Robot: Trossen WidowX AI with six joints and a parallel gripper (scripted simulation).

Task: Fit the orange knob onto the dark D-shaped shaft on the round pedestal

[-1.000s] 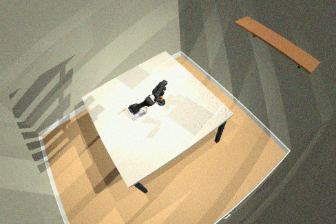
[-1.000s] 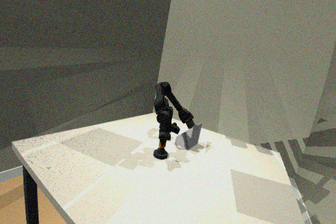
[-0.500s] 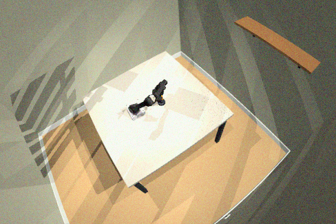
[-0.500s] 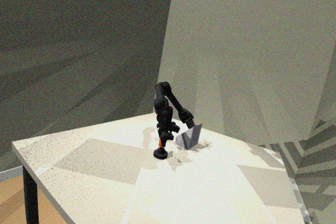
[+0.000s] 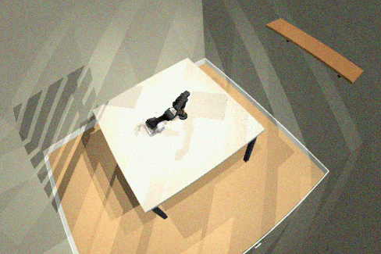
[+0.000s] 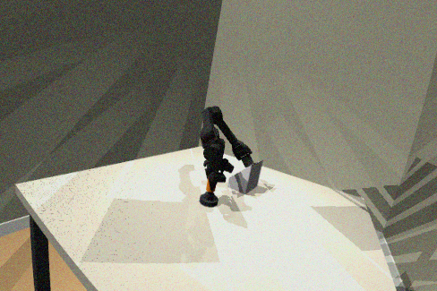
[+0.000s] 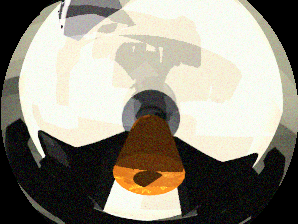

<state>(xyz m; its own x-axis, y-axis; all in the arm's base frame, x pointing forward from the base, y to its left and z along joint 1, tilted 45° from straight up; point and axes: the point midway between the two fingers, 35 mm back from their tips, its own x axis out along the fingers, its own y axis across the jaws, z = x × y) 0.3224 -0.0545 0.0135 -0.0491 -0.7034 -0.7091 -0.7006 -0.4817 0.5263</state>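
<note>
My gripper tip is 2 cm below the orange knob. From my gripper tip the other things lie so: dark round pedestal (4 cm below).
</note>
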